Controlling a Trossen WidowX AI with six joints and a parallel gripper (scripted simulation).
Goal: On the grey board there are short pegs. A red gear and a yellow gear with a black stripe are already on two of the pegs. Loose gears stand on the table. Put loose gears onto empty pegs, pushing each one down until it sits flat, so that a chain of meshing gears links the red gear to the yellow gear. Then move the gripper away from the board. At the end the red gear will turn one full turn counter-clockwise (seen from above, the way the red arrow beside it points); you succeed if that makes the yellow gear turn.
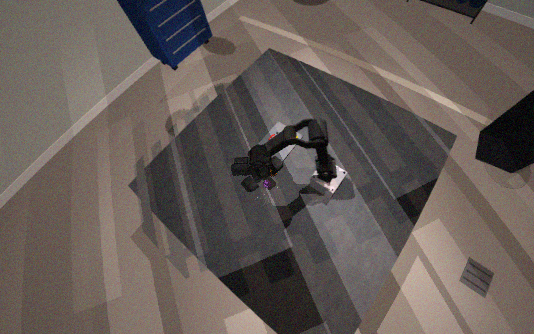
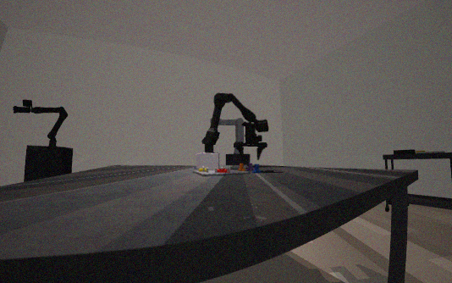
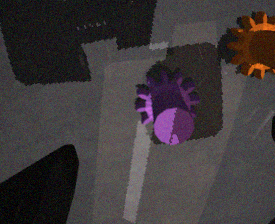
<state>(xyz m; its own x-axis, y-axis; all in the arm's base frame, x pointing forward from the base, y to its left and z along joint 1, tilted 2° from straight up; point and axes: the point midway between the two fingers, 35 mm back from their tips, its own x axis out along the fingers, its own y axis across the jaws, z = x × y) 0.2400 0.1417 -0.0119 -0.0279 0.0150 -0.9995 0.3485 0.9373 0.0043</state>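
Now: gripper tip 4 cm above the purple gear. From my gripper tip the other things lie so: red gear: 24 cm to the right, 8 cm ahead, 4 cm below; then orange gear: 7 cm to the right, 4 cm below; then blue gear: 14 cm ahead, 9 cm to the right, 4 cm below.
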